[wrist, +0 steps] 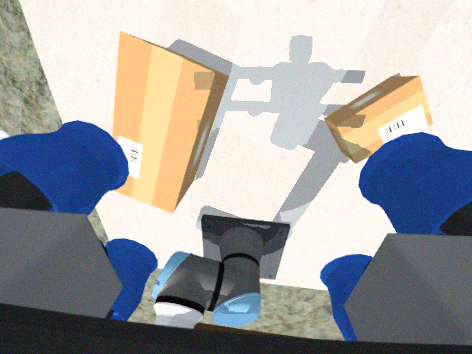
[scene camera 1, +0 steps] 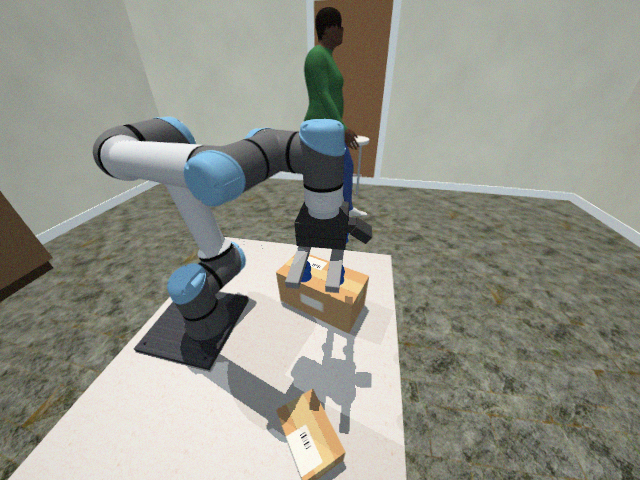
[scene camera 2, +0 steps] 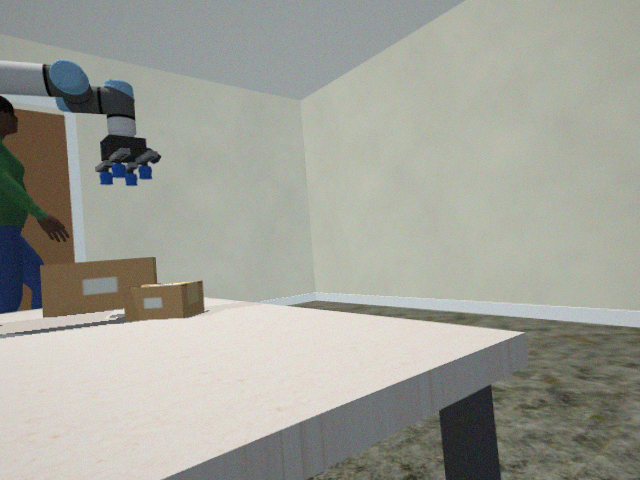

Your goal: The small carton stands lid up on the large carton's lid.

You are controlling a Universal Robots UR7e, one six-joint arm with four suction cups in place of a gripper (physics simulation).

Labels:
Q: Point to a large carton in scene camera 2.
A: At 72, 288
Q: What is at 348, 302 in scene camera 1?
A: A large carton.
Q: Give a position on a small carton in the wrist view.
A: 398, 105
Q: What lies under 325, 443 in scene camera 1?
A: A small carton.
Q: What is my suction head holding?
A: Nothing.

